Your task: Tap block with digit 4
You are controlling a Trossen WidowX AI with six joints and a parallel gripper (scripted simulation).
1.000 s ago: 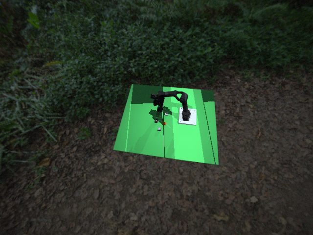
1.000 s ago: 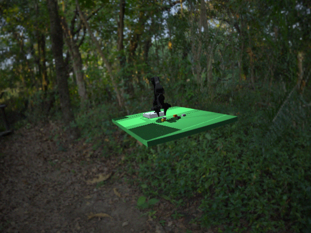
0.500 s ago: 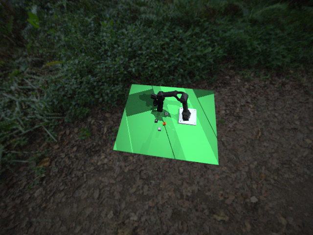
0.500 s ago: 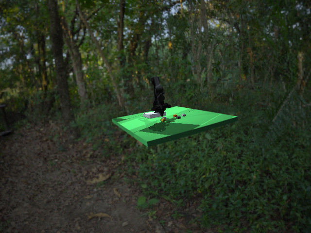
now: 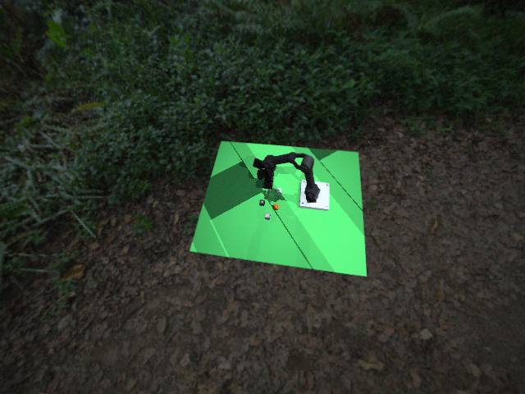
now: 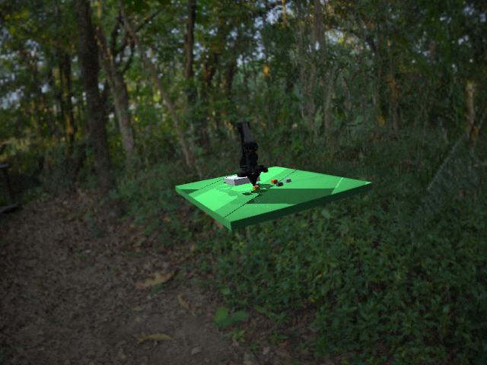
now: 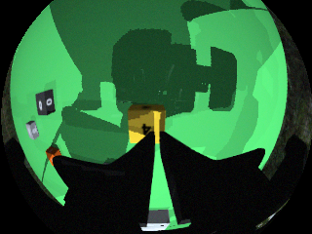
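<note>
The yellow block is 10 mm ahead of my gripper tip, 10 mm to the left of it and 10 mm below it.
</note>
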